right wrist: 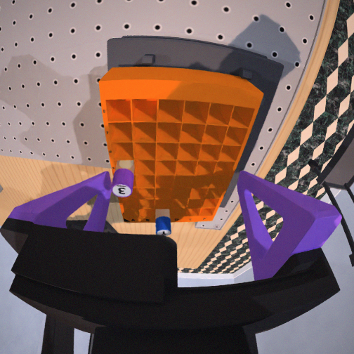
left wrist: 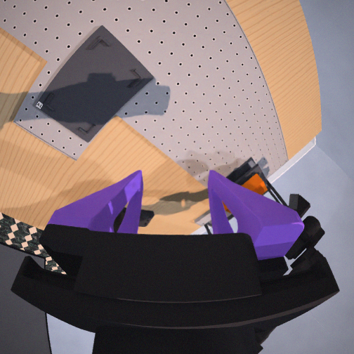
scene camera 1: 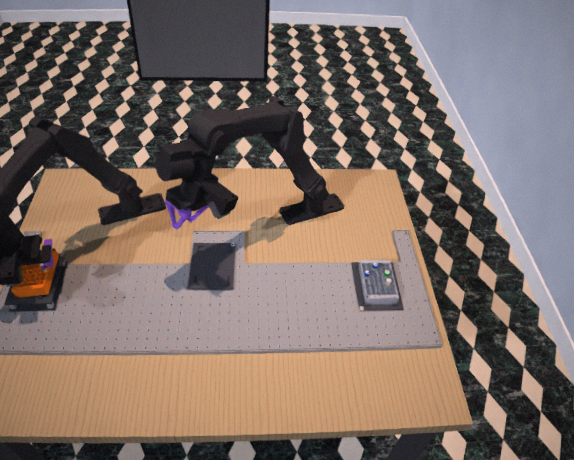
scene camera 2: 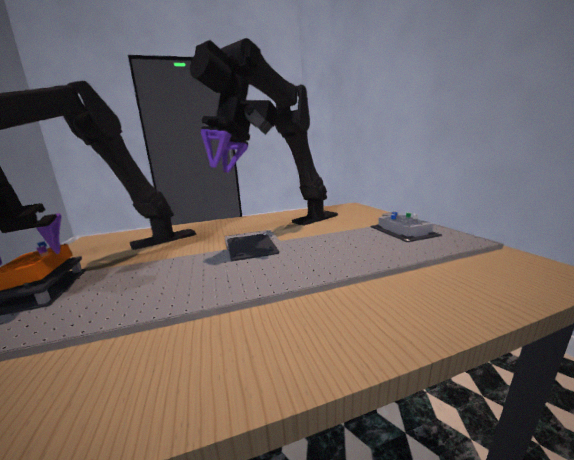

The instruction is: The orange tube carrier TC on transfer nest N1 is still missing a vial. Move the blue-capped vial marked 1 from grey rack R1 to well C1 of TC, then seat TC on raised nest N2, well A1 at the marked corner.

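Places are measured from the left arm's base along level axes (x ahead, y left, z up), in millimetres.
Pixels of known places: left gripper, fingertip midpoint: (scene camera 1: 182, 224) (scene camera 2: 219, 169); right gripper, fingertip midpoint: (scene camera 1: 34, 267) (scene camera 2: 29, 258); left arm's base, origin of the base link: (scene camera 1: 312, 209) (scene camera 2: 315, 218); right arm's base, origin of the base link: (scene camera 1: 132, 209) (scene camera 2: 164, 239).
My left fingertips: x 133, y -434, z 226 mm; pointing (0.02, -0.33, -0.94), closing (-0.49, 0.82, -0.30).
For each thing: its top centre in the pictures, then the offset to it from my left fingertips.
- orange tube carrier, middle of its top: (scene camera 1: 33, 267) (scene camera 2: 28, 256) dx -122, dy -376, dz -136 mm
- dark nest with legs, middle of its top: (scene camera 1: 34, 275) (scene camera 2: 28, 271) dx -124, dy -383, dz -166 mm
- blue-capped vial marked 1, middle of its top: (scene camera 2: 42, 241) dx -165, dy -355, dz -121 mm
- grey rack, middle of its top: (scene camera 1: 379, 278) (scene camera 2: 404, 220) dx +210, dy +462, dz -179 mm
- dark middle nest, middle of its top: (scene camera 1: 212, 263) (scene camera 2: 250, 242) dx -20, dy +70, dz -200 mm
The orange tube carrier (scene camera 1: 37, 281) (scene camera 2: 30, 266) (right wrist: 175, 82) lies on a dark nest with legs (scene camera 1: 32, 303) (right wrist: 190, 50) at the far left of both scene views. The blue-capped vial marked 1 (right wrist: 163, 225) (scene camera 2: 41, 245) stands in its row nearest the wrist. My right gripper (right wrist: 174, 177) (scene camera 2: 30, 256) is open wide and empty, one finger on each side of the carrier. My left gripper (scene camera 1: 182, 222) (scene camera 2: 220, 168) (left wrist: 175, 177) is partly open and empty, high near the middle nest. The grey rack (scene camera 1: 380, 300) (scene camera 2: 422, 230) stands at the right of both scene views.
The dark middle nest (scene camera 1: 212, 270) (scene camera 2: 252, 247) (left wrist: 100, 65) is unoccupied and has corner brackets. A purple-capped vial marked 3 (right wrist: 123, 182) stands in the carrier close to one right finger. Blue, green and white caps show in the grey rack.
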